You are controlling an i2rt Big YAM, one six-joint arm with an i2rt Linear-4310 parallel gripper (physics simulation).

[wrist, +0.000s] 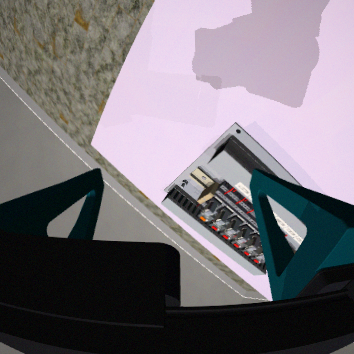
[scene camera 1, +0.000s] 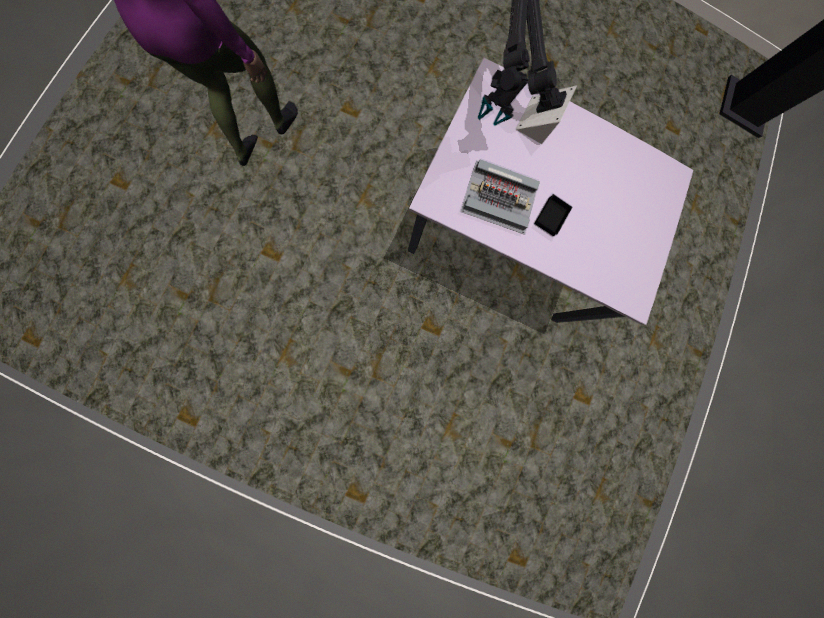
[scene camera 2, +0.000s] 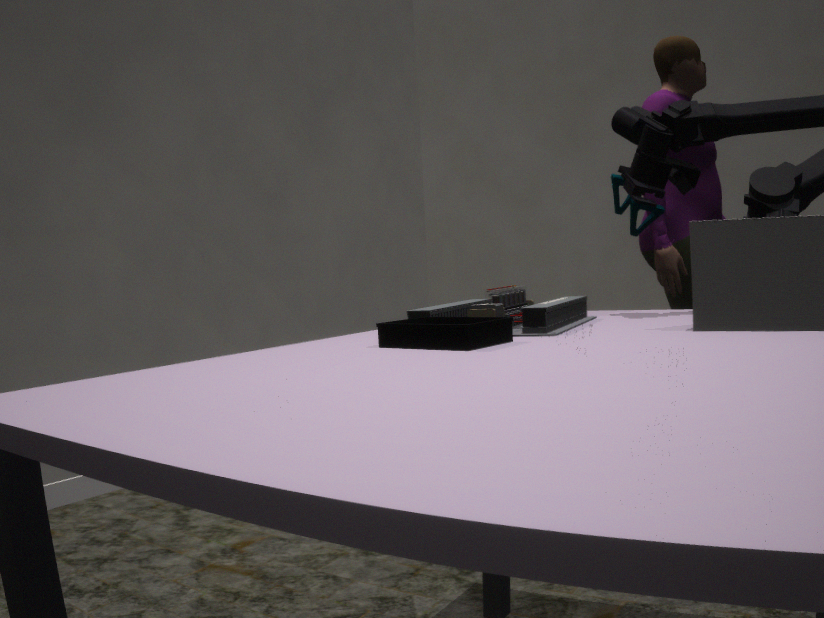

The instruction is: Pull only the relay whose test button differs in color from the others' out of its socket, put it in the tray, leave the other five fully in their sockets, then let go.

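Frame: origin at the arm's base, x ahead, y left, z up, level; metres.
Where they show: gripper, fingertip midpoint: (wrist: pixel 176 176) (scene camera 1: pixel 486 121) (scene camera 2: pixel 625 224); arm's base at its link origin: (scene camera 1: pixel 551 103) (scene camera 2: pixel 780 261).
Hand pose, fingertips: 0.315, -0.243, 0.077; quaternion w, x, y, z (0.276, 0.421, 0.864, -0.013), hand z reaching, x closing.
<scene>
Things, the pixels of their centre, and the offset from my fingertips, as dx, dy, dz. Level surfaces: height alone.
- grey panel at the middle of its body: (wrist: pixel 250 218) (scene camera 1: pixel 500 196) +0.175, +0.207, -0.172
- relay with an orange button, body centre: (wrist: pixel 209 207) (scene camera 2: pixel 518 297) +0.184, +0.122, -0.130
- black tray at the middle of its body: (scene camera 2: pixel 445 332) (scene camera 1: pixel 553 215) +0.149, +0.468, -0.160
- pink table at its surface level: dz -0.177
A grey panel (scene camera 1: pixel 495 214) (scene camera 2: pixel 555 314) (wrist: pixel 210 153) on the table carries a row of six relays between two slotted ducts. In the wrist view the relay with an orange button (wrist: pixel 205 215) is at the row's end, beside a beige end block. The relays with red buttons (wrist: pixel 233 234) continue the row, partly hidden by the right finger. All appear seated. The black tray (scene camera 1: pixel 553 214) (scene camera 2: pixel 425 336) stands beside the panel and looks empty. My gripper (scene camera 1: pixel 488 121) (scene camera 2: pixel 626 224) (wrist: pixel 176 176) is open and empty, high above the table and away from the panel.
A light grey plate (scene camera 1: pixel 537 130) (scene camera 2: pixel 757 276) stands at the arm's base. The pink table (scene camera 1: pixel 618 199) (scene camera 2: pixel 399 412) has its edge close to the panel. A person in purple (scene camera 1: pixel 179 33) (scene camera 2: pixel 692 192) stands off the table. A black post (scene camera 1: pixel 775 86) stands beyond it.
</scene>
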